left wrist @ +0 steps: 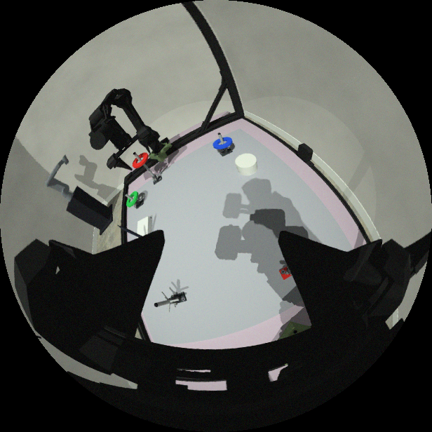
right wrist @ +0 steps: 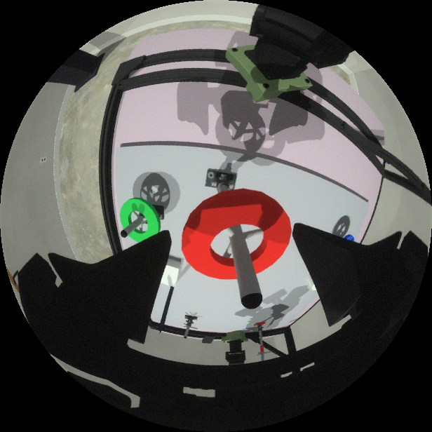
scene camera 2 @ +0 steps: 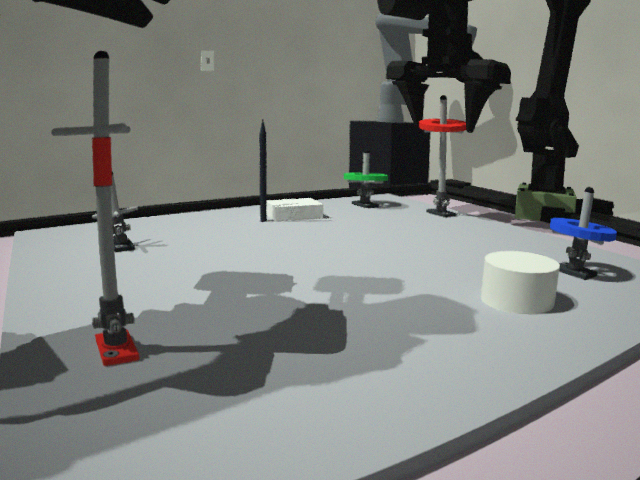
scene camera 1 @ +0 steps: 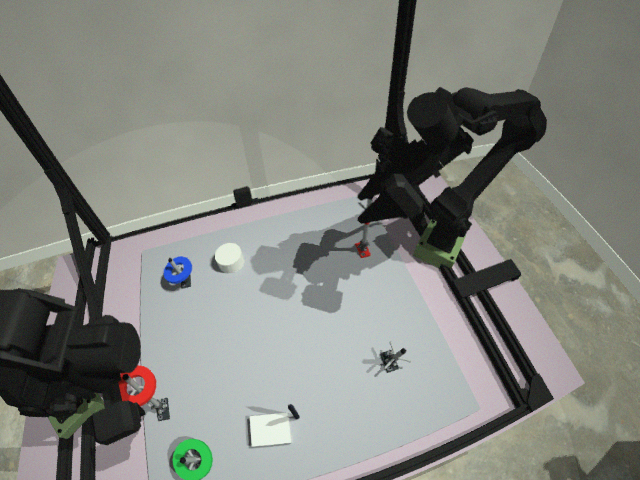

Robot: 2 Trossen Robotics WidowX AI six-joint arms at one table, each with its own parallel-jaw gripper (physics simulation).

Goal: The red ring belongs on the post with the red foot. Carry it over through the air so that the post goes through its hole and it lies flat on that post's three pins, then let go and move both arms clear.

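Frame: origin at the left arm's base, x ahead, y left, z up, level; millimetres.
Seen in the pictures: left gripper, between the fingertips: [scene camera 2: 160,10] [scene camera 1: 358,209]; right gripper, between the fingertips: [scene camera 2: 443,130] [scene camera 1: 136,388]; left arm's base, origin of its link: [scene camera 1: 442,239]; right arm's base, origin of its link: [scene camera 2: 546,189].
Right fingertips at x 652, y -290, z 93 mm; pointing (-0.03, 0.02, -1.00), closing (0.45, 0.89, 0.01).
Note:
Pixels of each thing's top centre, then the offset from my right fingertips to it. "spot": a spot on its surface instead.
- red ring, centre of its top: [scene camera 2: 443,119] [scene camera 1: 132,384] dx -4, dy +0, dz +16 mm
- tall post with the red foot, a spot on its surface: [scene camera 2: 117,351] [scene camera 1: 361,244] spot: dx -550, dy +118, dz -122 mm
- green ring, centre of its top: [scene camera 2: 365,172] [scene camera 1: 191,459] dx +35, dy +126, dz -75 mm
- blue ring, centre of its top: [scene camera 2: 583,222] [scene camera 1: 176,268] dx -229, dy -184, dz -74 mm
- bare short post, a spot on its surface: [scene camera 2: 122,232] [scene camera 1: 389,356] spot: dx -330, dy +306, dz -109 mm
- white cylinder, centre of its top: [scene camera 2: 522,261] [scene camera 1: 227,253] dx -336, dy -121, dz -92 mm
- white block, centre of its top: [scene camera 2: 293,202] [scene camera 1: 269,429] dx -89, dy +196, dz -108 mm
- upright dark spike, centre of its top: [scene camera 2: 262,119] [scene camera 1: 289,404] dx -138, dy +220, dz +12 mm
The red ring [scene camera 1: 149,384] [scene camera 2: 429,125] [left wrist: 145,159] [right wrist: 200,245] lies flat, high on a tall grey post with a dark foot, which passes through its hole. My right gripper [scene camera 2: 443,127] [right wrist: 233,233] is open, with its fingertips on either side of the ring at about ring height; its fingers are hidden in scene camera 1. The tall post with the red foot [scene camera 1: 363,250] [scene camera 2: 117,351] [left wrist: 285,273] stands upright, with bare pins high up and a red band below them. My left gripper [scene camera 1: 360,209] [left wrist: 223,237] is open and empty, above and near this post.
A green ring [scene camera 1: 205,459] [scene camera 2: 351,176] [right wrist: 150,229] and a blue ring [scene camera 1: 186,267] [scene camera 2: 563,227] sit on shorter posts. A bare short post [scene camera 1: 389,360] [scene camera 2: 122,232], a white cylinder [scene camera 1: 229,257] [scene camera 2: 519,284], a white block [scene camera 1: 269,436] [scene camera 2: 298,209] and an upright dark spike [scene camera 2: 263,175] also stand there.

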